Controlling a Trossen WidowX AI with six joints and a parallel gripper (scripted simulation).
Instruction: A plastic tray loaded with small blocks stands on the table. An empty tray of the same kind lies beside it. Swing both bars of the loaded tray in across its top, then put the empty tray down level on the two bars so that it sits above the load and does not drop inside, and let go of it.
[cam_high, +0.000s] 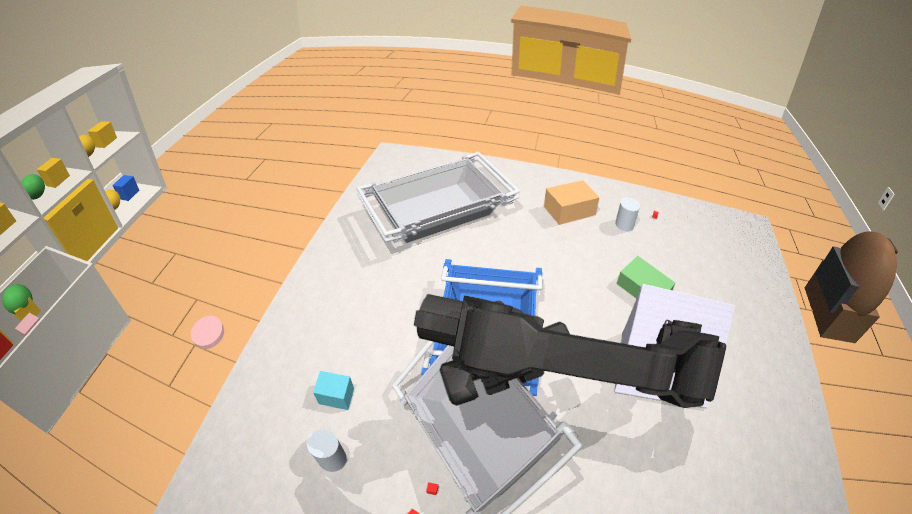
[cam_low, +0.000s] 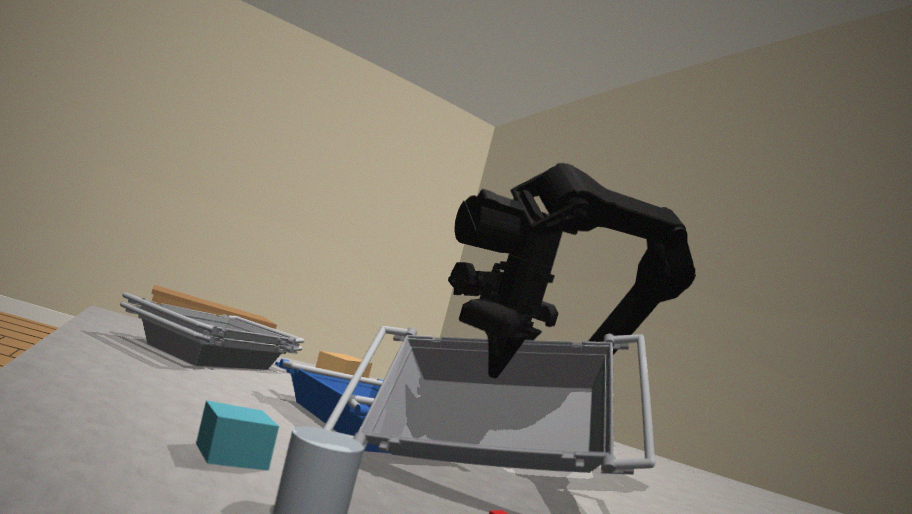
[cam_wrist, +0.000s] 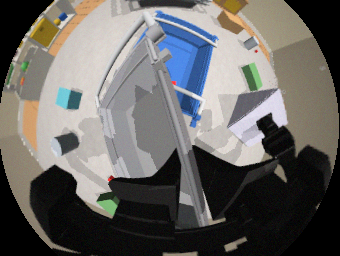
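The grey plastic tray is 7 cm to the left of my gripper tip, 4 cm ahead of it and 1 cm below it. From my gripper tip the other things lie so: orange box: 63 cm to the right, 10 cm below, 4 cm ahead; teal cube: 30 cm ahead, 11 cm below, 9 cm to the left.
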